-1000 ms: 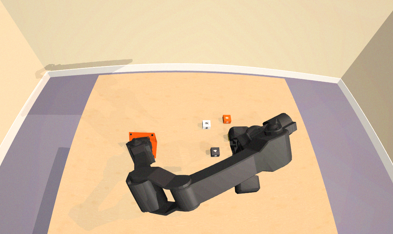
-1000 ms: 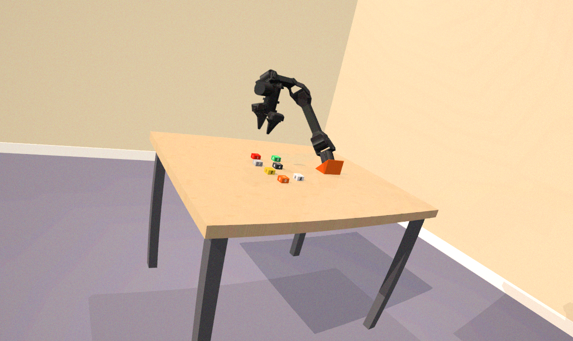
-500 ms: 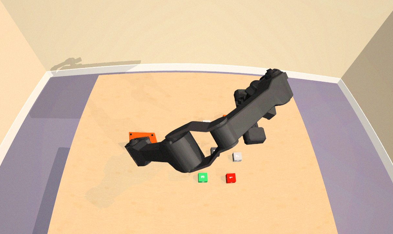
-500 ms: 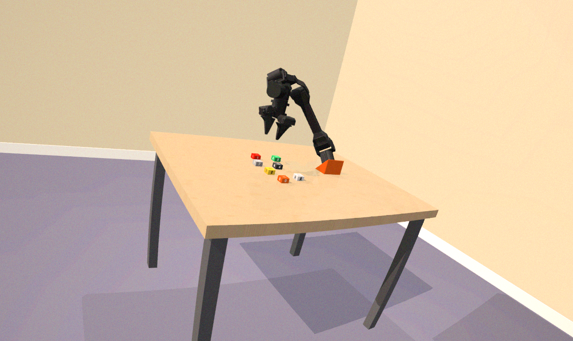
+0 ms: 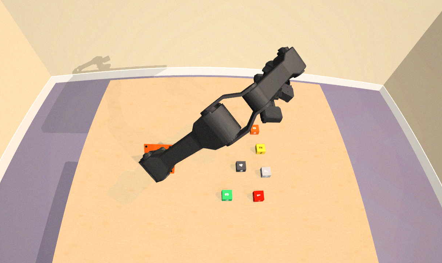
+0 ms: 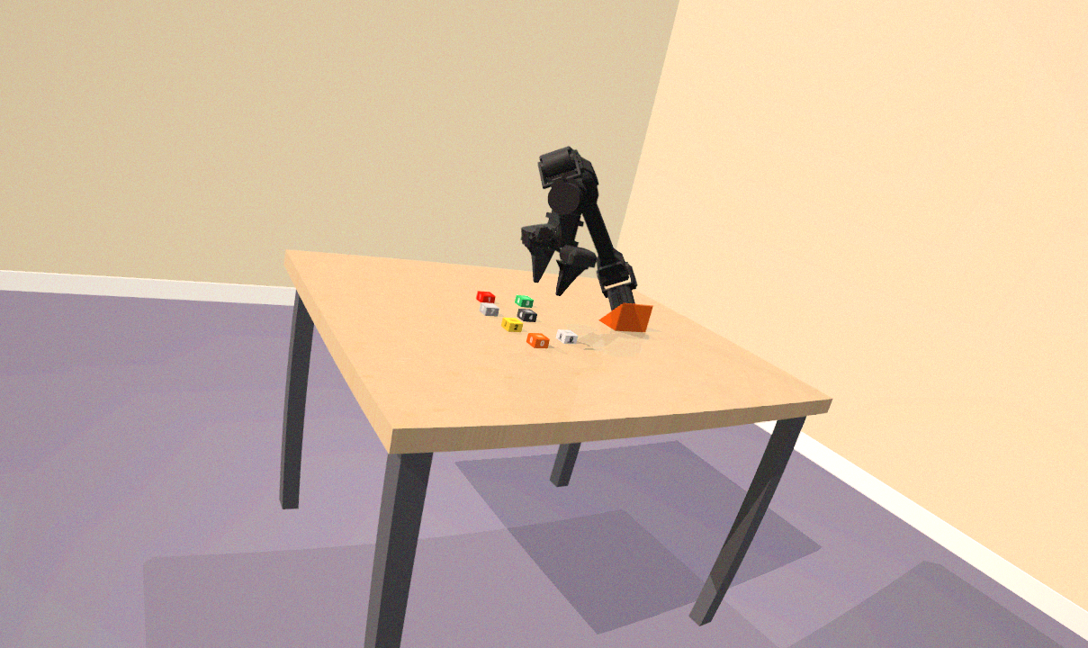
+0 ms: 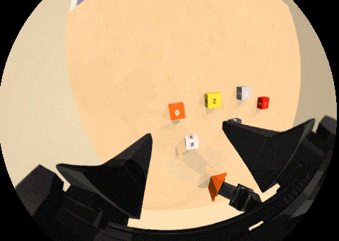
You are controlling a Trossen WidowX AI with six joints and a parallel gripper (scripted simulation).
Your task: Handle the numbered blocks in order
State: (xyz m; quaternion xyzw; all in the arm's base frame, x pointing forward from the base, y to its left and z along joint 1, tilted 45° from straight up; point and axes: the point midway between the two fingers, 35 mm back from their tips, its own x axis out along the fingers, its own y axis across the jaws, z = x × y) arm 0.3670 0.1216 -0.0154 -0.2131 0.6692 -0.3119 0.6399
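Now: the orange block 110 mm below my gripper tip, 10 mm to the left of it and 10 mm behind it. Also, from my gripper tip: dark block 140 mm to the right, 110 mm below, 90 mm behind; then white block 110 mm below, 100 mm behind, 10 mm to the right; then yellow block 110 mm below, 80 mm to the right.
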